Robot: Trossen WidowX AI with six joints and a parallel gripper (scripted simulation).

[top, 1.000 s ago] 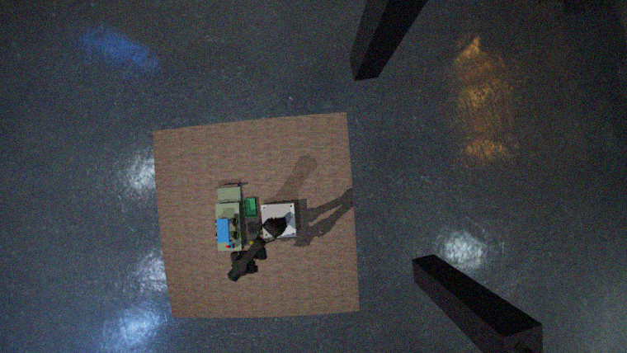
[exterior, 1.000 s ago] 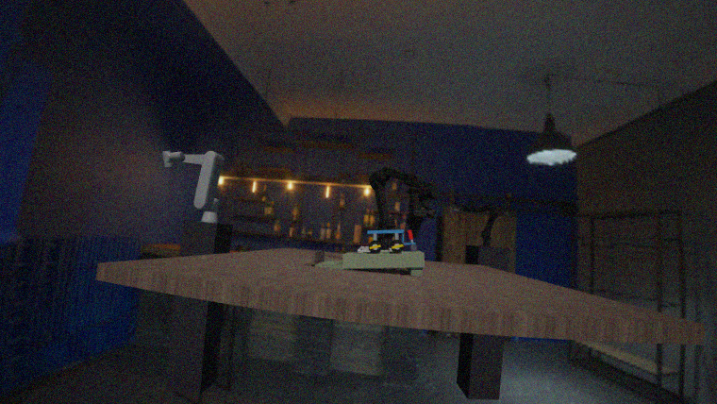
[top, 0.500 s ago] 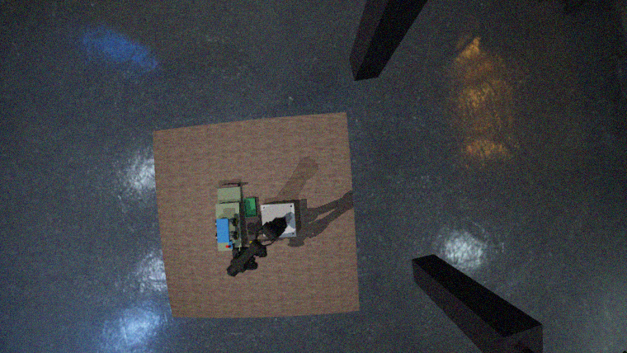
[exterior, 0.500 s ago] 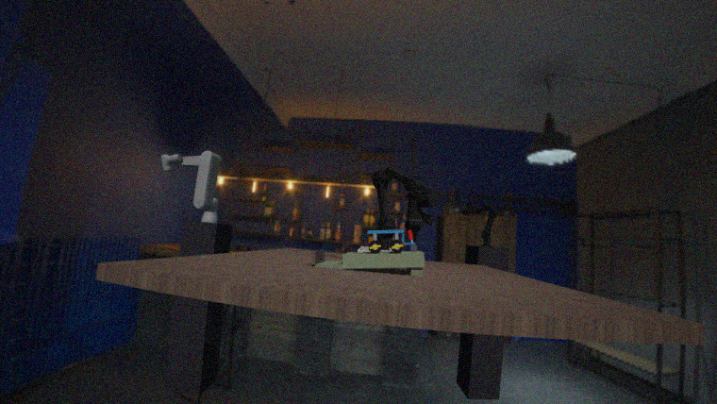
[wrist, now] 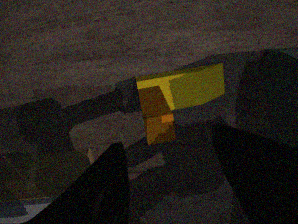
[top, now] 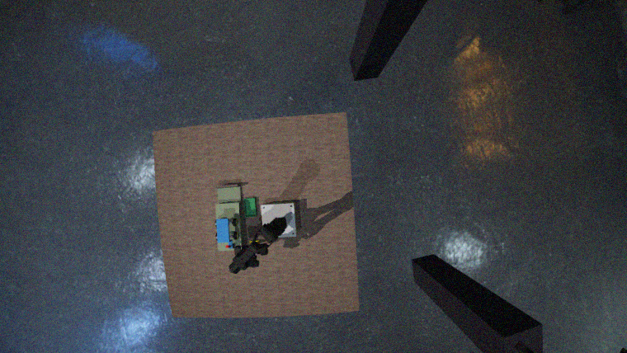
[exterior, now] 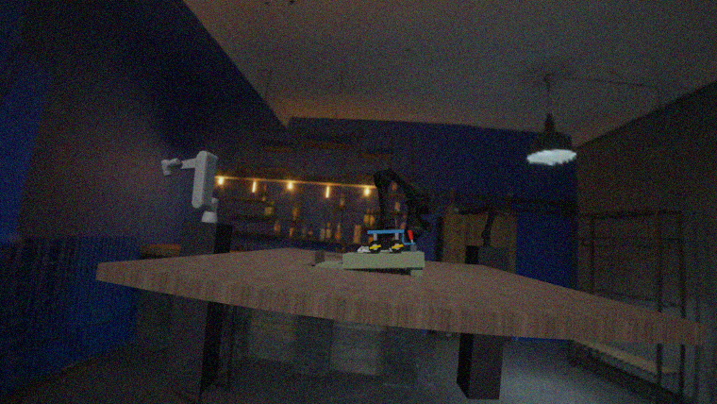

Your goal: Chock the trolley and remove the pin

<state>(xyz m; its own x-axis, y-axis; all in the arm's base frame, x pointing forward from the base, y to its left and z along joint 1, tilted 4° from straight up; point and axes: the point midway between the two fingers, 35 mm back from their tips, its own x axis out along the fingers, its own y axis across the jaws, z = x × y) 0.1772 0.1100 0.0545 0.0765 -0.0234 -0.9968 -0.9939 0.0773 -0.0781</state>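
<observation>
The yellow chock is 20 mm ahead of my gripper tip and 60 mm below it. Also, from my gripper tip: blue trolley (140 mm ahead, 130 mm to the right, 30 mm above); ramp (140 mm ahead, 140 mm to the right, 40 mm below); stop pin (140 mm ahead, 30 mm to the right, 50 mm above).
</observation>
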